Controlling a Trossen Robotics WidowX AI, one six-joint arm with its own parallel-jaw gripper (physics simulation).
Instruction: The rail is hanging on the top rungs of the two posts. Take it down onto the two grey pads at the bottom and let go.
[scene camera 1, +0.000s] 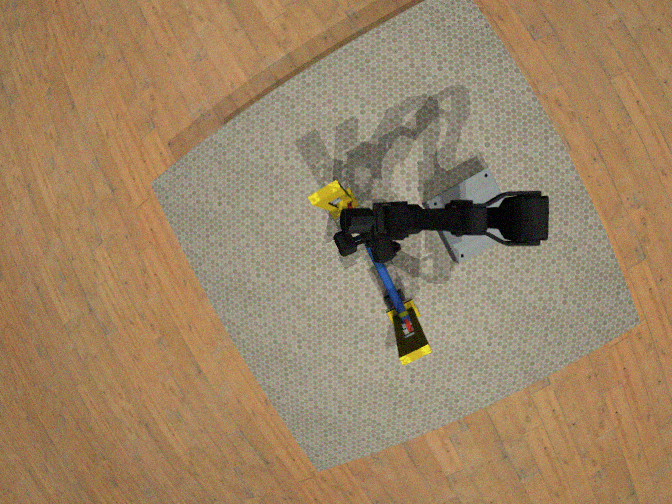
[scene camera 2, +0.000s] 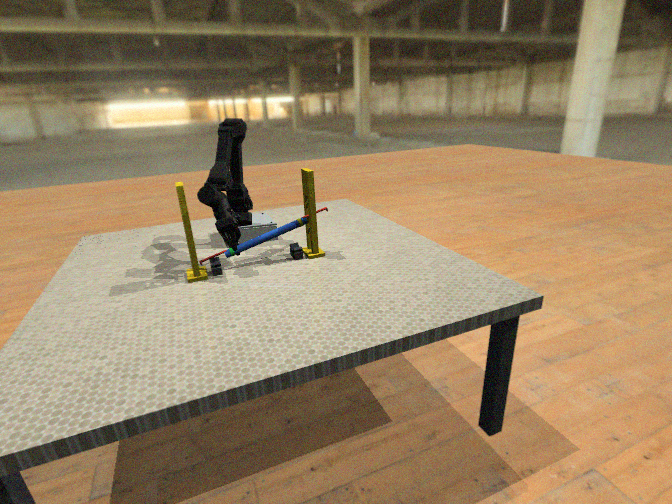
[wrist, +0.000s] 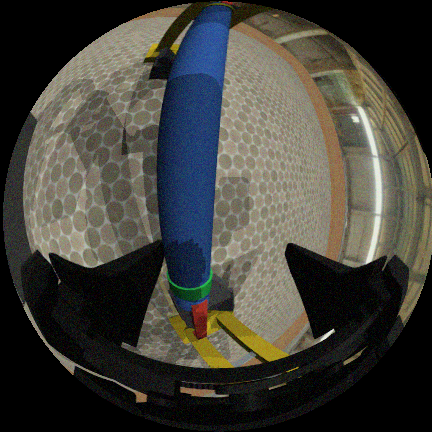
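The blue rail (scene camera 1: 386, 279) (scene camera 2: 268, 235) (wrist: 192, 150) is tilted. Its yellow-banded end is high at one yellow post (scene camera 1: 415, 355) (scene camera 2: 309, 203). Its green-banded end is low by the other yellow post (scene camera 1: 325, 196) (scene camera 2: 187, 233) (wrist: 255, 342), with its red tip near that post's foot. One dark grey pad (scene camera 2: 216, 265) (wrist: 221, 295) is beside the low end's post, the other pad (scene camera 2: 295, 250) (wrist: 162, 64) beside the high end's post. My gripper (scene camera 1: 365, 245) (scene camera 2: 234, 246) (wrist: 227, 249) is open at the rail near the green band. The rail shows between the fingertips, nearer the left one; exact depth is unclear.
The arm (scene camera 1: 434, 218) (scene camera 2: 223, 173) reaches over a light grey base plate (scene camera 1: 472, 189) (scene camera 2: 263, 218) on the patterned table (scene camera 1: 244, 217) (scene camera 2: 271, 303). The arm covers part of the low end's post in the overhead view. A wooden floor (scene camera 1: 81, 325) (scene camera 2: 597, 217) surrounds the table.
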